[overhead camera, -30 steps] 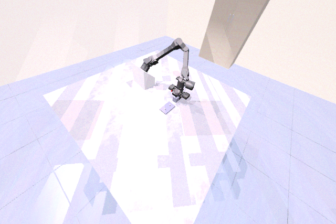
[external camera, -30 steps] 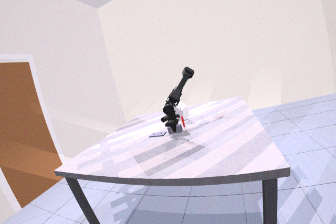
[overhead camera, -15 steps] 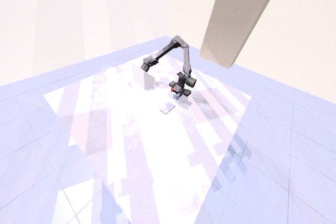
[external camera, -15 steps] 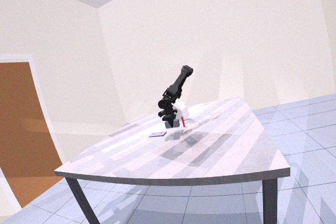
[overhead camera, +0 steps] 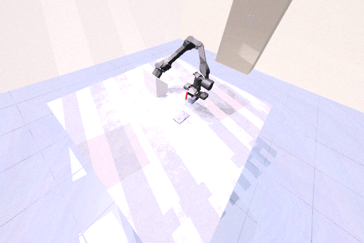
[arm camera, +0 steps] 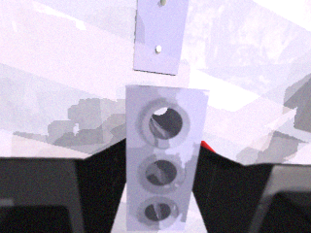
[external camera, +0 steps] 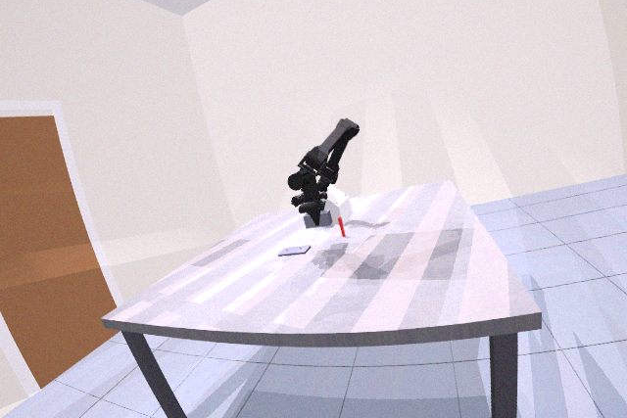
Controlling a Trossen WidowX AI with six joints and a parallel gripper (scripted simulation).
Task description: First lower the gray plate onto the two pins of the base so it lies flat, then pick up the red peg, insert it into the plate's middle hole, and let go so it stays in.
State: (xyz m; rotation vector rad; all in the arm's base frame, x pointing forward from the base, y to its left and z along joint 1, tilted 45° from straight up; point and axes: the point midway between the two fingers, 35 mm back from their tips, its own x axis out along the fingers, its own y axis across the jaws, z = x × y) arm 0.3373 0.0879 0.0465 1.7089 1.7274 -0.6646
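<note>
Now: gripper tip 13 cm to the left of the dark base, 9 cm above it and 1 cm short of it. The rest, counted from my gripper tip: gray plate (3 cm above); then red peg (10 cm behind, 6 cm below, 5 cm to the left).
</note>
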